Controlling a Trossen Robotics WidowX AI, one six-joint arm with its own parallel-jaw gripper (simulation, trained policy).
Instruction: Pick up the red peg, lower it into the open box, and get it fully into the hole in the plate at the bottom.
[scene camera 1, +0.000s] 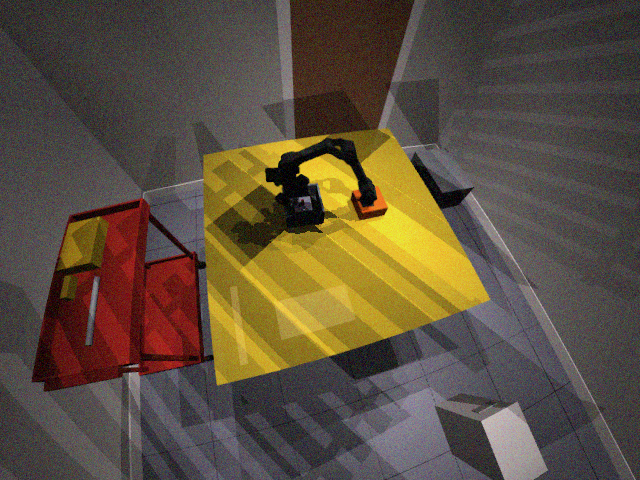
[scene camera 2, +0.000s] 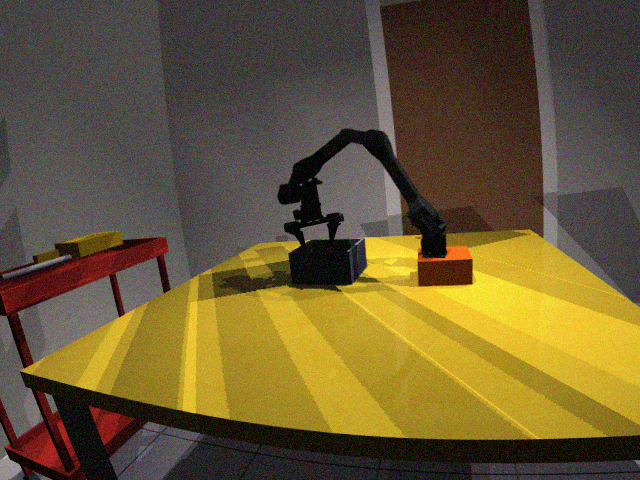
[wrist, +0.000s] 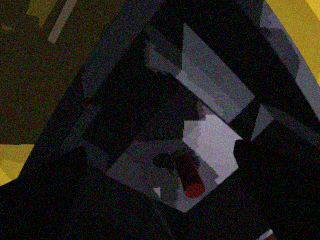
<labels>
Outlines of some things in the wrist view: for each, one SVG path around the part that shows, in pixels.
My gripper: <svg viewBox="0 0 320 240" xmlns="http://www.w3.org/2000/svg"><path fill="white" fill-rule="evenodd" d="M84 147L73 148L71 151L64 153L64 155L57 156L55 159L48 161L47 164L40 165L40 167L25 173L19 179L16 177L15 180L0 185L0 240L63 240L69 216L71 216L73 205L75 205L76 197L80 192L80 185L83 184L84 169L87 167L87 153L85 153ZM236 140L235 147L233 147L233 156L235 156L237 164L239 164L237 168L240 169L245 183L248 184L252 195L255 196L257 204L259 204L261 211L263 211L265 220L268 220L268 225L271 225L276 239L320 240L320 167L309 164L307 161L303 163L303 161L297 160L295 157L289 157L277 151L273 152L271 149L252 143L252 141Z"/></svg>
A dark box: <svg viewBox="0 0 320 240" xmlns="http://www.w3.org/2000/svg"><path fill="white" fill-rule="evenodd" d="M128 0L117 13L115 20L109 24L87 61L73 77L68 91L65 91L57 103L55 112L49 116L43 132L37 137L39 140L29 152L31 155L27 157L17 179L73 148L85 148L87 167L84 169L83 184L80 185L80 192L69 216L63 240L264 240L273 233L271 225L265 220L263 211L245 183L239 168L213 188L208 196L184 213L105 176L112 141L144 100L171 72L217 115L231 124L244 141L252 141L273 152L277 151L295 157L303 163L307 161L320 167L320 85L316 83L316 77L289 37L287 29L265 0Z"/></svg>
A pale plate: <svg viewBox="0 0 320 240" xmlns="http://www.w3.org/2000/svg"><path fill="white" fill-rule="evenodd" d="M169 72L163 81L157 85L155 91L133 113L127 124L117 133L115 140L112 141L111 152L109 152L104 175L185 213L193 205L203 200L205 196L208 196L209 192L217 187L221 181L227 179L232 172L237 171L239 164L237 164L235 156L233 156L233 147L235 147L236 140L244 139L231 127L231 124L228 124L223 117L217 115L209 105L201 101L191 89L185 87L181 81L177 80ZM181 155L192 156L193 164L195 164L200 179L205 185L205 192L200 197L196 197L196 199L189 199L189 197L184 195L183 183L181 183L179 169L177 169L175 163L177 157Z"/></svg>
</labels>
